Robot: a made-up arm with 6 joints.
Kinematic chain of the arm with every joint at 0, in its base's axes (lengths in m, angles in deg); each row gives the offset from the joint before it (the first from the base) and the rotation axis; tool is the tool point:
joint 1: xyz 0 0 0.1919 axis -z
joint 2: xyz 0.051 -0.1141 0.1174 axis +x
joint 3: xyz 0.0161 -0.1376 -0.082 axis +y
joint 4: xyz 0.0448 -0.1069 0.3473 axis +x
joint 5: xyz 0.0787 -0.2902 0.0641 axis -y
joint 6: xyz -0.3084 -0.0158 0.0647 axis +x
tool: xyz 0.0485 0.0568 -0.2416
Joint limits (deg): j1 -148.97..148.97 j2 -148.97..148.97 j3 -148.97..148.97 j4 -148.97..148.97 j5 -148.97..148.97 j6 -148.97..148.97
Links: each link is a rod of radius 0.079 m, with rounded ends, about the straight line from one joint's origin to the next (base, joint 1, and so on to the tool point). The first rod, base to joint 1, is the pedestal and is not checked.
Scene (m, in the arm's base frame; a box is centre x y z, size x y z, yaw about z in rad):
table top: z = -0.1
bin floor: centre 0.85 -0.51 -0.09 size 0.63 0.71 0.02 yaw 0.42
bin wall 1: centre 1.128 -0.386 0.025 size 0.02 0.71 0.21 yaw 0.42
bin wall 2: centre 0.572 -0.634 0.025 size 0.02 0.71 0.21 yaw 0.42
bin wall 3: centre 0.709 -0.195 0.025 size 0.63 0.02 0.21 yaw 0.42
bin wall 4: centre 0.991 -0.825 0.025 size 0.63 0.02 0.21 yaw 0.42
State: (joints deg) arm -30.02 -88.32 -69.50 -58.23 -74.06 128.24
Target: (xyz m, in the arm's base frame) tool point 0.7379 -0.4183 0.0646
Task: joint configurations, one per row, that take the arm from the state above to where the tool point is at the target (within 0.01 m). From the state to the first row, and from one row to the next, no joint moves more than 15 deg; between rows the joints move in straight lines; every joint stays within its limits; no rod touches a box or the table.
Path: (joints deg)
1: -43.02 -89.35 -83.43 -56.15 -67.13 127.89
2: -56.02 -90.39 -97.35 -54.07 -60.21 127.54
3: -69.02 -91.42 -111.28 -51.99 -53.28 127.19
4: -82.01 -92.45 -125.20 -49.91 -46.35 126.84
5: -95.01 -93.48 -139.13 -47.83 -39.42 126.49
6: -94.08 -80.56 -142.32 -50.16 -40.32 131.73
7: -93.15 -67.64 -145.51 -52.50 -41.23 136.97

